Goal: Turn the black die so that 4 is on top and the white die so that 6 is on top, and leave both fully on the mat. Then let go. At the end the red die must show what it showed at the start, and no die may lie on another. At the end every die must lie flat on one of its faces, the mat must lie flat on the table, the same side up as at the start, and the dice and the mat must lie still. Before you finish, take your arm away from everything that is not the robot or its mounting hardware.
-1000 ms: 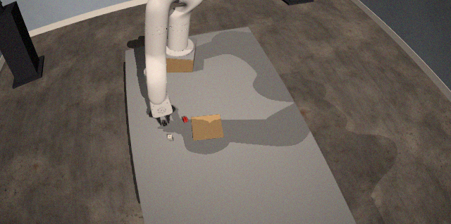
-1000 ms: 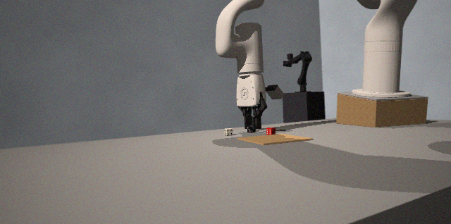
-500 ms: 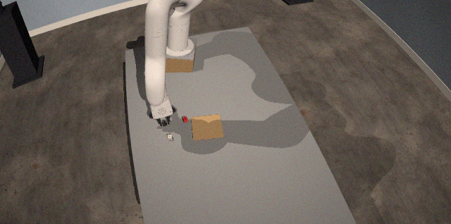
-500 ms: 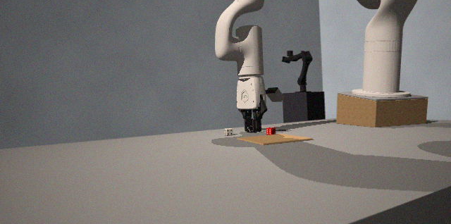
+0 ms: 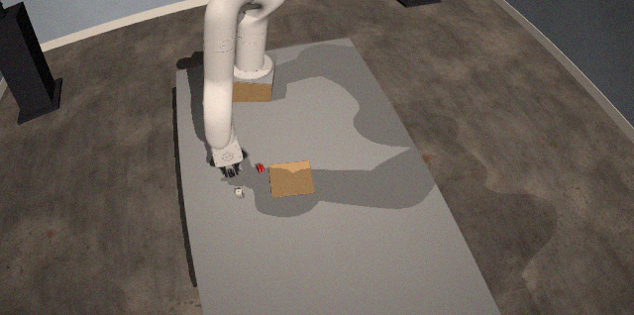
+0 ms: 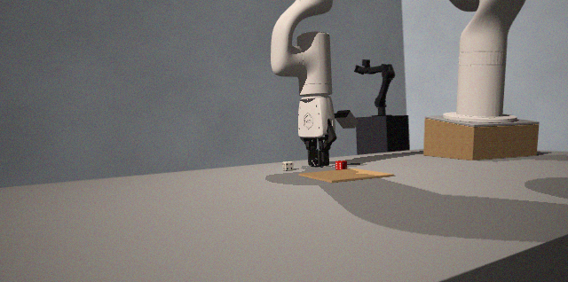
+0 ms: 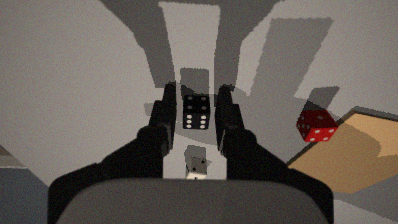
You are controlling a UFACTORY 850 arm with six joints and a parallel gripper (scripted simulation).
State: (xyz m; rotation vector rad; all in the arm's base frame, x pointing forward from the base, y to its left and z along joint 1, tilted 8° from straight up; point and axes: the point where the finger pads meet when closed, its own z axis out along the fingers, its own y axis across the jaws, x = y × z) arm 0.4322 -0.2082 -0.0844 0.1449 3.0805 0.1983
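The black die is 10 mm below my hand and 10 mm ahead of it. Round my hand: tan mat (180 mm to the left, 100 mm ahead, 20 mm below); then red die (100 mm to the left, 30 mm ahead, 10 mm below); then white die (100 mm ahead, 10 mm below).
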